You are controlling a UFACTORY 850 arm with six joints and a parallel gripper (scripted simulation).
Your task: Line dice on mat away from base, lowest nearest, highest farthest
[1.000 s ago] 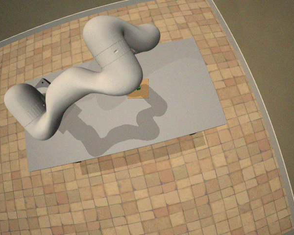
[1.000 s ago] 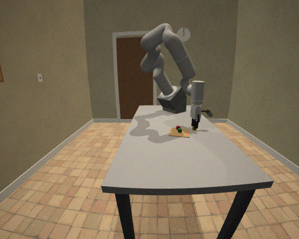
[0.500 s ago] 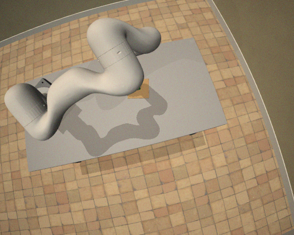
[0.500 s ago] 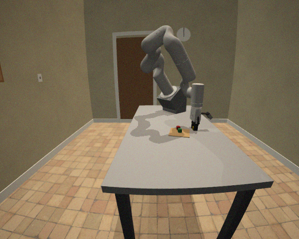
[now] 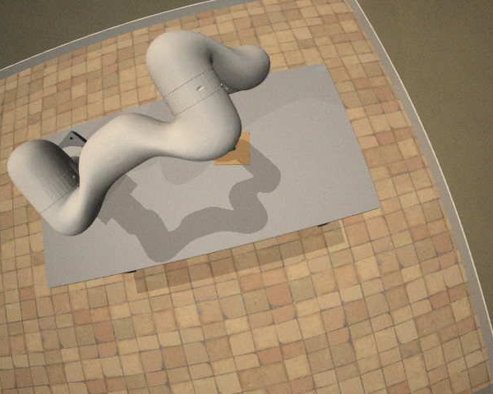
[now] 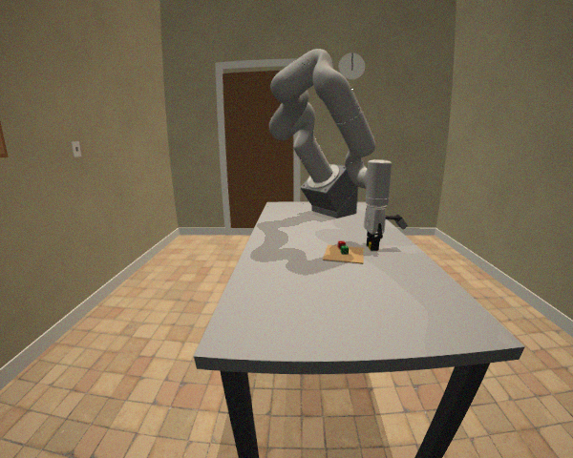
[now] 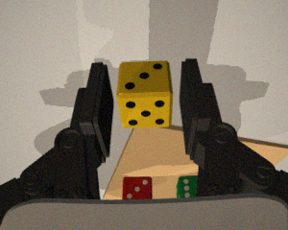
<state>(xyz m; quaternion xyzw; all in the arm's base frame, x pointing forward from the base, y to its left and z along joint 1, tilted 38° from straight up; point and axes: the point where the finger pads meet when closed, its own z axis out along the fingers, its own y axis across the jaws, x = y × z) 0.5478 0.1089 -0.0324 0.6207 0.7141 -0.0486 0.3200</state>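
Right now my hand is 1 cm above the yellow die. The rest, counted from my hand: green die (12 cm to the right, 4 cm ahead, 1 cm below); red die (12 cm to the right, 1 cm below, 1 cm behind); mat (12 cm to the right, 4 cm ahead, 2 cm below).
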